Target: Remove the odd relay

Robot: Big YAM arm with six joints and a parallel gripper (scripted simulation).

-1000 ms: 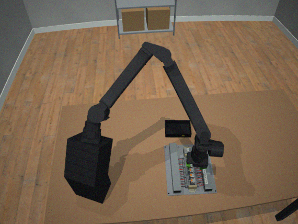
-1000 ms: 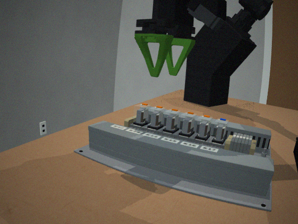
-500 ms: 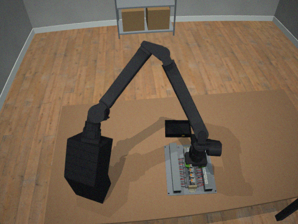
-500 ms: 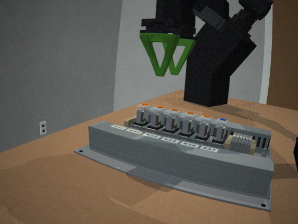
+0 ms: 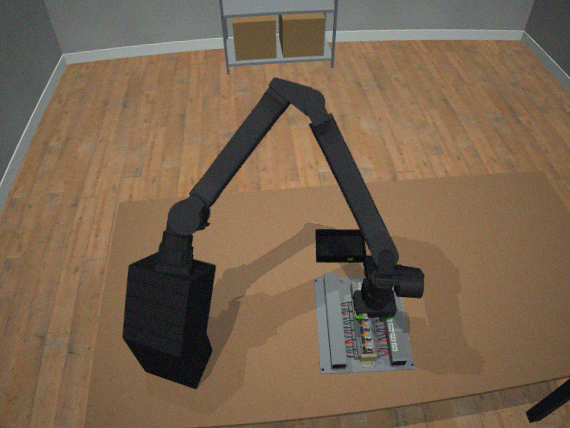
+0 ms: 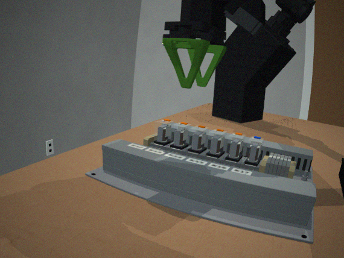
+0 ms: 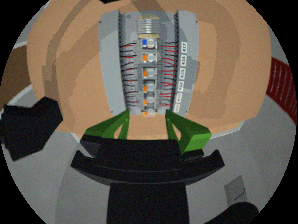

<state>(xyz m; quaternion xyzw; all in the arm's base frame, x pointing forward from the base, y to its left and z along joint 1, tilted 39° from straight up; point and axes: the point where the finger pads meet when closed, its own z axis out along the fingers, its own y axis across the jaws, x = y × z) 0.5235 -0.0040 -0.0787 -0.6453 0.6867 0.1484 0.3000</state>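
The relay lies 11 cm to the left of my hand and 9 cm below it. The rest, counted from my hand: black tray 33 cm to the left, 12 cm below, 4 cm behind.
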